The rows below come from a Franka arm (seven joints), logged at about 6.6 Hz.
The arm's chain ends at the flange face. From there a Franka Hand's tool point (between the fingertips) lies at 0.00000 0.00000 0.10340 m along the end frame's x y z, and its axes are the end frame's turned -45 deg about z.
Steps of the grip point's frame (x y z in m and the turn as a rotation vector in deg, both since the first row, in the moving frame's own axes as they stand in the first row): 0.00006, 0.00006, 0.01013, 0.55, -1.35, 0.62; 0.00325, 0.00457, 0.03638, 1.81, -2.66, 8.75; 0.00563, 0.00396, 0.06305, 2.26, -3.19, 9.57; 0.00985, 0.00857, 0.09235, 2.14, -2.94, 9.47
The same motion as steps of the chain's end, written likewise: 0.00251, -0.00101, 0.01016, -0.57, -1.34, 0.62; 0.01129, 0.00029, 0.03654, -0.60, -3.16, 8.75; 0.01380, -0.00178, 0.06329, -0.66, -3.85, 9.57; 0.01956, -0.00139, 0.09256, -0.57, -3.59, 9.47
